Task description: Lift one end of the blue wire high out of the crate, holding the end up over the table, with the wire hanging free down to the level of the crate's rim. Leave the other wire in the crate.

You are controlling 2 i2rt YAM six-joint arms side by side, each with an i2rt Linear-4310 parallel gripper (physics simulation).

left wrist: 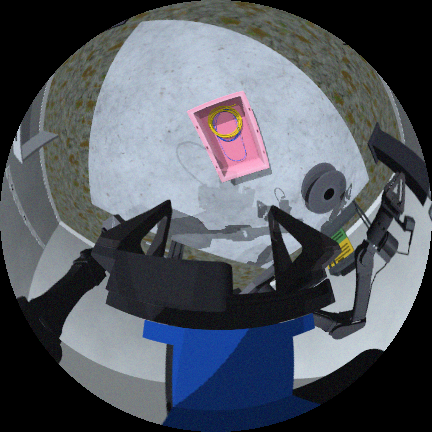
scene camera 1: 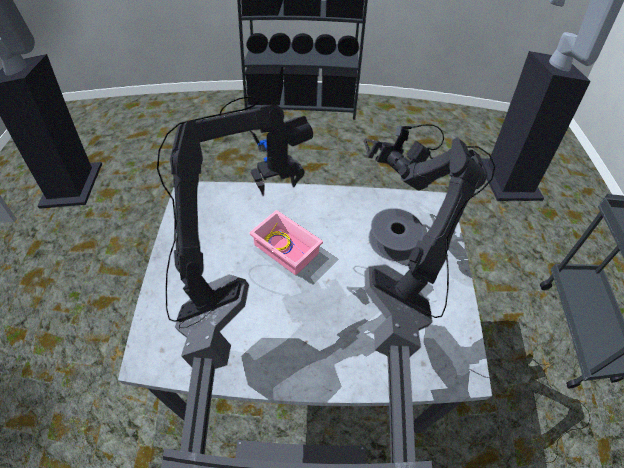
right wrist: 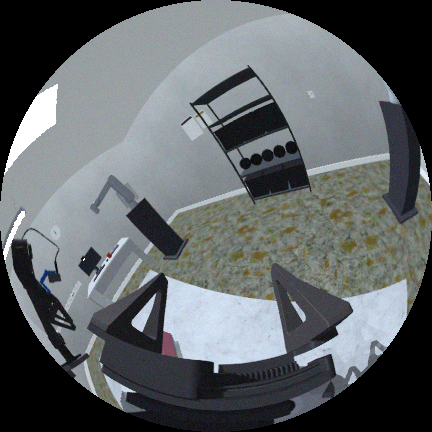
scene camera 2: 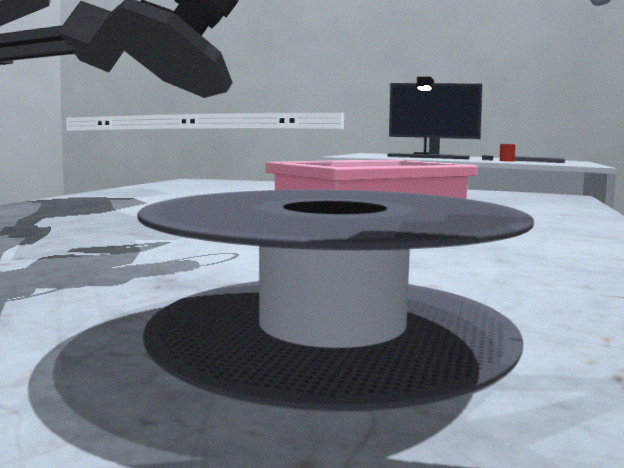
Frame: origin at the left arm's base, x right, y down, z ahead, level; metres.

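Seen in the pictures: left gripper, fingertip midpoint: [left wrist: 221,206] [scene camera 1: 277,190] [right wrist: 73,324]; right gripper, fingertip midpoint: [scene camera 1: 374,141] [right wrist: 216,275]; left arm's base at its link origin: [scene camera 1: 208,303]; right arm's base at its link origin: [left wrist: 259,285] [scene camera 1: 401,294].
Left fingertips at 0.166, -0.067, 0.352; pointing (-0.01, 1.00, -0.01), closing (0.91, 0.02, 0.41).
Observation:
Offsets run from my left fingertips to a thing's top centre, as dx, dy, dz. "spot": to the spot under its first point.
The pink crate {+0.017, +0.248, +0.025} [scene camera 1: 308,258] [scene camera 2: 403,186] [left wrist: 246,173] [right wrist: 170,346] stands on the table. In it, a coiled yellow wire {spot: +0.007, +0.306, +0.016} [left wrist: 225,135] lies over the coiled blue wire {spot: +0.029, +0.314, +0.012} [scene camera 1: 289,250] [left wrist: 229,140], near the crate's upper end in the left wrist view. A thin loop of the blue wire runs along the crate floor towards the lower end. Where its end lies, I cannot tell. My left gripper [scene camera 1: 278,189] [left wrist: 221,206] is open and empty, pointing down, high above and behind the crate in scene camera 1. My right gripper [scene camera 1: 369,149] [right wrist: 216,275] is open and empty, raised beyond the table's far edge, away from the crate.
A large grey spool {+0.419, +0.252, +0.079} [scene camera 1: 385,235] [scene camera 2: 332,297] [left wrist: 310,192] stands on the table to the right of the crate in scene camera 1, beside the right arm. A shelf rack [scene camera 1: 304,18] stands beyond the table, and a cart [scene camera 1: 587,292] stands at the far right.

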